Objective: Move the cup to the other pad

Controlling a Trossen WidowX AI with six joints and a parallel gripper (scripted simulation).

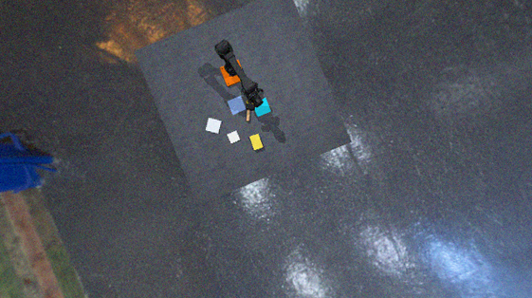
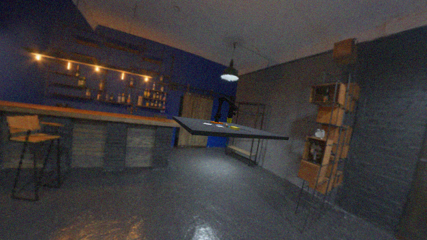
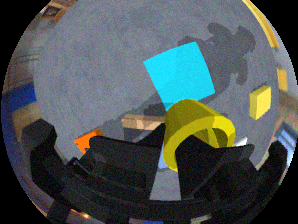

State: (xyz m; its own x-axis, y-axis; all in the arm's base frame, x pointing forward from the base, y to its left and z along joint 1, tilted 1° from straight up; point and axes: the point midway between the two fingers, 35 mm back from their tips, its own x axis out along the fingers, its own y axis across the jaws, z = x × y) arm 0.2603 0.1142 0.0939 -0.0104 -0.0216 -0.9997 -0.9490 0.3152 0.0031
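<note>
Now: the wooden stick 2 cm ahead of my gripper tip, 4 cm to the right of it and 8 cm below it. From my gripper tip the other things lie so: yellow cup: 2 cm ahead, 1 cm to the right; light blue pad: 1 cm behind, 13 cm to the right, 9 cm below.
</note>
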